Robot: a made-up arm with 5 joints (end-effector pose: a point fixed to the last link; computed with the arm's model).
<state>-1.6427 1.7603 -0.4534 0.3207 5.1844</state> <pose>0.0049 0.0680 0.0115 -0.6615 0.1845 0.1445 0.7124</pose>
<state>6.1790 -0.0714 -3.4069 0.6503 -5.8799</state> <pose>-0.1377 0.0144 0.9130 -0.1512 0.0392 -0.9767 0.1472</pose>
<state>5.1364 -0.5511 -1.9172 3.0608 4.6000</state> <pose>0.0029 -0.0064 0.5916 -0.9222 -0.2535 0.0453 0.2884</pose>
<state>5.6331 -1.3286 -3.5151 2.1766 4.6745</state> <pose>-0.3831 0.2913 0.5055 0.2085 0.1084 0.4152 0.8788</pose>
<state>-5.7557 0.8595 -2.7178 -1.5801 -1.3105</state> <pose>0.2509 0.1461 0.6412 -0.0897 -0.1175 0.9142 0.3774</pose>
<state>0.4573 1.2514 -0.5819 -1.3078 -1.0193</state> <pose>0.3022 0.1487 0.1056 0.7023 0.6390 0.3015 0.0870</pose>
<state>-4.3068 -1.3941 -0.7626 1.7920 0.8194</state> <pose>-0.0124 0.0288 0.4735 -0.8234 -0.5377 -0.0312 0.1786</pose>
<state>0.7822 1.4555 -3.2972 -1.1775 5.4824</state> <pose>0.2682 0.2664 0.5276 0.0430 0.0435 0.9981 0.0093</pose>
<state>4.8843 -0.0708 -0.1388 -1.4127 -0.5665</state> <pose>0.0418 -0.2409 0.4907 0.6299 -0.2784 0.4023 0.6033</pose>
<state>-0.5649 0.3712 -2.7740 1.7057 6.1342</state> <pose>0.3467 -0.2198 0.6907 0.9196 -0.1940 0.3200 0.1193</pose>
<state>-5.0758 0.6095 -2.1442 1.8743 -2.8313</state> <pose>0.1630 0.4285 0.3825 0.4274 -0.8881 0.1163 0.1226</pose>
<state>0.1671 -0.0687 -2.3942 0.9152 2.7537</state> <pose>0.2537 0.0428 0.8679 -0.1959 0.6879 -0.0770 0.6946</pose>
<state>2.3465 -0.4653 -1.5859 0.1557 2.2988</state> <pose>-0.1243 0.1267 0.8441 -0.5833 -0.0139 0.5547 0.5932</pose>
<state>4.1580 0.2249 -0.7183 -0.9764 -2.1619</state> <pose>-0.2044 -0.3301 0.4826 0.7418 0.0136 -0.3634 0.5635</pose>
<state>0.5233 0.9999 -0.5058 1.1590 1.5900</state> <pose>0.0523 0.0302 0.1124 0.5833 -0.3444 -0.3618 0.6405</pose>
